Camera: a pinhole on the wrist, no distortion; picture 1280 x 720 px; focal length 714.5 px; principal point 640.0 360.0 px. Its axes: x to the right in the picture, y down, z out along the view. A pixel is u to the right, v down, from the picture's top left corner.
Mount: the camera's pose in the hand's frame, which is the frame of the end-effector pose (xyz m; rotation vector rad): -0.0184 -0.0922 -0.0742 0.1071 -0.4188 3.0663
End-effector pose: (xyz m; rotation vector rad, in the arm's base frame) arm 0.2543 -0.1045 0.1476 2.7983 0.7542 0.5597
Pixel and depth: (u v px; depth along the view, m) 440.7 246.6 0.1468
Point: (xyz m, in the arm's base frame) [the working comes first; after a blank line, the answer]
In the camera's frame: -0.0409 -0.0233 0.1468

0.2597 0.0010 0.0635
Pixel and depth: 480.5 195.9 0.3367
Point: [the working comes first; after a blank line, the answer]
In the camera's frame: -0.0752 -0.0773 0.3367

0.3772 0.0104 -0.0986
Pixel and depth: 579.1 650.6 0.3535
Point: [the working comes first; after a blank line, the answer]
In the camera's frame: -0.0301 0.1438 0.3535

0.2208 0.1689 -0.1392
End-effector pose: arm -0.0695 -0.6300 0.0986 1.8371 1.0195 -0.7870
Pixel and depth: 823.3 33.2 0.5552
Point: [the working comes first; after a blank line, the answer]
In the camera's frame: 0.1424 -0.2539 0.5552

-0.1744 -1.1525 -0.0340
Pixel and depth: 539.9 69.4 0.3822
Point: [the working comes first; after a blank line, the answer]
In the camera's frame: -0.0535 -0.1554 0.3822

-0.1165 -0.8914 -0.1146
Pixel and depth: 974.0 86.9 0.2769
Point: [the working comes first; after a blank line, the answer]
In the camera's frame: 0.1294 -0.1058 0.2769

-0.2058 -0.8602 0.0805
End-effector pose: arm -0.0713 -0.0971 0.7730 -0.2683 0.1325 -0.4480
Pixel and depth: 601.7 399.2 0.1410
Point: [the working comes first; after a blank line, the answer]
In the camera's frame: -0.0076 0.0077 0.1410

-0.1191 -0.2022 0.8685
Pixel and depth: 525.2 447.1 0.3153
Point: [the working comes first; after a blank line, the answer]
In the camera's frame: -0.0507 0.0384 0.3153

-0.0756 -0.2576 1.0365
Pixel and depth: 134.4 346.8 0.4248
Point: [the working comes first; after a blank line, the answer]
In the camera's frame: -0.3006 -0.0078 0.4248

0.1762 -0.3445 1.1118
